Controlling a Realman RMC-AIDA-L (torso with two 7-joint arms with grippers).
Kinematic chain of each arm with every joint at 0, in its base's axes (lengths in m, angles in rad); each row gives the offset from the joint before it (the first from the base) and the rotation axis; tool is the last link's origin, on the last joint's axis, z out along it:
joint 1: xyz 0 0 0.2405 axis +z
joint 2: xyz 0 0 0 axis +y
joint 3: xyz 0 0 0.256 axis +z
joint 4: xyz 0 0 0 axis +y
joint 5: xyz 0 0 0.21 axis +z
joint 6: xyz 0 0 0 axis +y
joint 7: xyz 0 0 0.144 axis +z
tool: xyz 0 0 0
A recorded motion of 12 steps. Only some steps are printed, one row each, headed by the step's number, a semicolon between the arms.
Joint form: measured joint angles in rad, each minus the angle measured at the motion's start. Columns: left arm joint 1, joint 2, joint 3, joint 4, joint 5, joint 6, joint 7; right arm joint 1, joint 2, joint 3, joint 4, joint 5, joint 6, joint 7.
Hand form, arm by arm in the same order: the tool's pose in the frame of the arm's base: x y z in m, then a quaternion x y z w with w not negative. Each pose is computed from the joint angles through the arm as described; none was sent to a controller.
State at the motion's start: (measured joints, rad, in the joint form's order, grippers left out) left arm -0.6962 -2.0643 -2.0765 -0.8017 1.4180 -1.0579 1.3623; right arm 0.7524 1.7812 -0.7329 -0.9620 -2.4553 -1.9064 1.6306
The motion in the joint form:
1: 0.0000 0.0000 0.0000 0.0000 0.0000 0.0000 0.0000; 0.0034 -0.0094 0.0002 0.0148 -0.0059 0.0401 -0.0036
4: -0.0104 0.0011 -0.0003 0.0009 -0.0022 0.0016 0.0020; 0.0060 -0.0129 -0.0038 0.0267 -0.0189 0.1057 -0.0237
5: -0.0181 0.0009 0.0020 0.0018 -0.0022 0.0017 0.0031; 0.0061 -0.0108 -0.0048 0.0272 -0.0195 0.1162 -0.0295
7: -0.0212 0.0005 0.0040 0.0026 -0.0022 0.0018 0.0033; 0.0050 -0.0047 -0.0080 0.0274 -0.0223 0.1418 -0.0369
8: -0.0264 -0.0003 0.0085 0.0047 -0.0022 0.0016 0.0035; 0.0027 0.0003 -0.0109 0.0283 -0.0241 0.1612 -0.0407
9: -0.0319 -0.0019 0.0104 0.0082 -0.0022 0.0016 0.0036; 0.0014 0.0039 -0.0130 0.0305 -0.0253 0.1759 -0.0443
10: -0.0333 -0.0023 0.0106 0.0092 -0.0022 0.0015 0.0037; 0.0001 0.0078 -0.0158 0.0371 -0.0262 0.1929 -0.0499
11: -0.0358 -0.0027 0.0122 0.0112 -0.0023 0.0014 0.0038; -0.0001 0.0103 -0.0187 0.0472 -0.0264 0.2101 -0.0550
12: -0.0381 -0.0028 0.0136 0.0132 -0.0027 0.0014 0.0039; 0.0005 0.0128 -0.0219 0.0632 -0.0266 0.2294 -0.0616
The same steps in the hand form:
1: -0.1349 0.4361 0.0294 -0.84547 -0.28339 -0.39638 0.21854; 0.2360 0.3789 0.1495 -0.98344 0.13269 -0.07817 0.09552
4: -0.1307 0.4379 0.0300 -0.84645 -0.27882 -0.39790 0.21785; 0.2401 0.3875 0.1512 -0.98065 0.12410 -0.08868 0.12273
5: -0.1273 0.4387 0.0293 -0.84817 -0.27527 -0.39788 0.21571; 0.2404 0.3888 0.1504 -0.98053 0.12084 -0.08942 0.12634
7: -0.1259 0.4388 0.0286 -0.84903 -0.27408 -0.39761 0.21433; 0.2414 0.3915 0.1484 -0.97967 0.11661 -0.09167 0.13509
8: -0.1235 0.4389 0.0269 -0.85074 -0.27230 -0.39676 0.21135; 0.2428 0.3930 0.1465 -0.97884 0.11510 -0.09319 0.14118
9: -0.1215 0.4391 0.0252 -0.85166 -0.27161 -0.39668 0.20866; 0.2438 0.3943 0.1450 -0.97829 0.11385 -0.09413 0.14535
10: -0.1210 0.4392 0.0249 -0.85184 -0.27148 -0.39672 0.20802; 0.2455 0.3955 0.1426 -0.97785 0.11279 -0.09481 0.14867
11: -0.1201 0.4392 0.0240 -0.85245 -0.27116 -0.39638 0.20663; 0.2471 0.3968 0.1403 -0.97743 0.11242 -0.09514 0.15144
12: -0.1194 0.4393 0.0233 -0.85292 -0.27092 -0.39613 0.20547; 0.2493 0.3981 0.1370 -0.97716 0.11272 -0.09509 0.15303

